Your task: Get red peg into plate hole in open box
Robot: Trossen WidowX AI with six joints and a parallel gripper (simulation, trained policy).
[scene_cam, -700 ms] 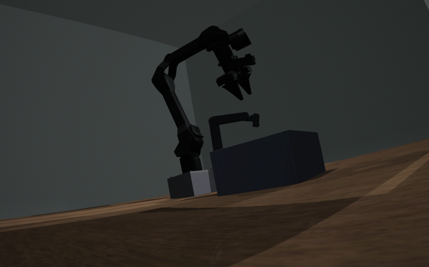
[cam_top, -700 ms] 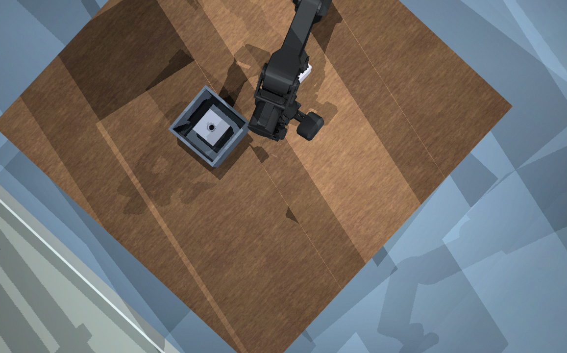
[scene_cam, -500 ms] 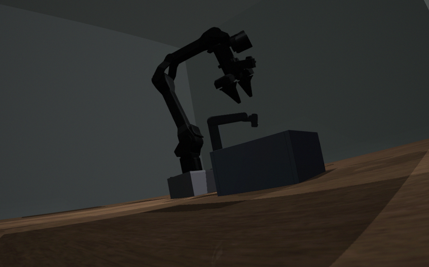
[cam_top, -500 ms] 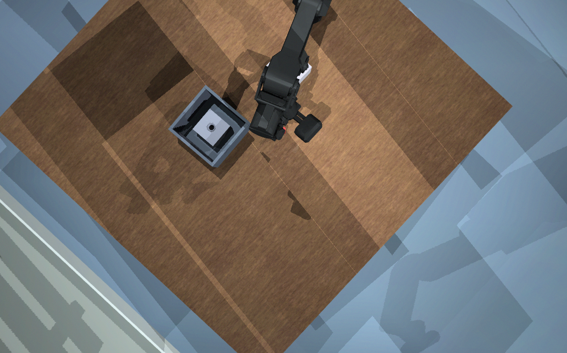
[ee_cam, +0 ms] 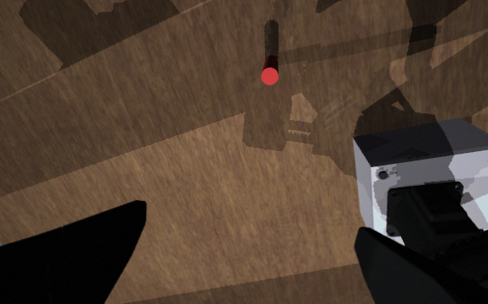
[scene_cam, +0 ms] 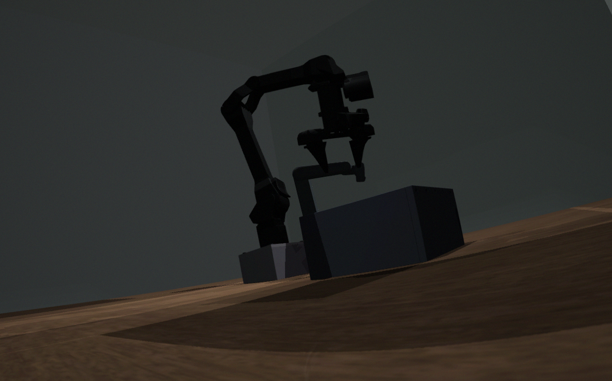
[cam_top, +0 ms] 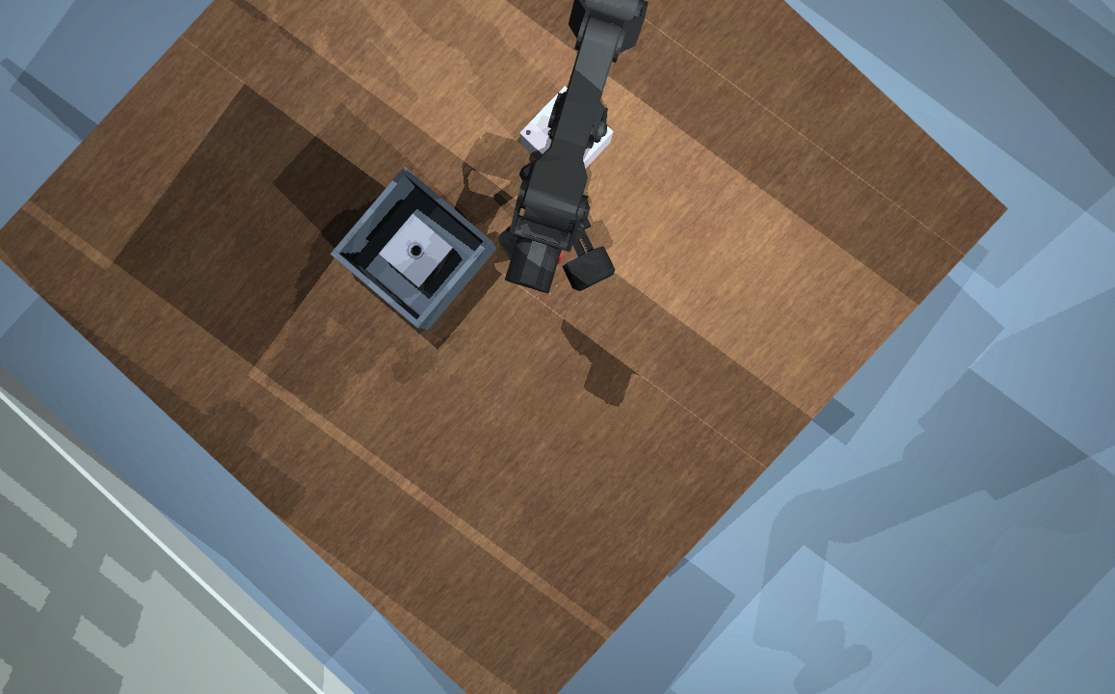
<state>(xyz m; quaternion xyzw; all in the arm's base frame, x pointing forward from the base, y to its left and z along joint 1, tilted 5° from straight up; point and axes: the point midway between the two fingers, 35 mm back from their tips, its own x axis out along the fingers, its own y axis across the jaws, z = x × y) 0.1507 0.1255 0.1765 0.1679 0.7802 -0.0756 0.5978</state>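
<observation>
My gripper tip is now 3 cm short of the red peg, 1 cm to the left of it and 18 cm above it. Round my gripper tip: plate (20 cm ahead, 19 cm to the right, 17 cm below); grey box (20 cm ahead, 19 cm to the right, 19 cm below).
</observation>
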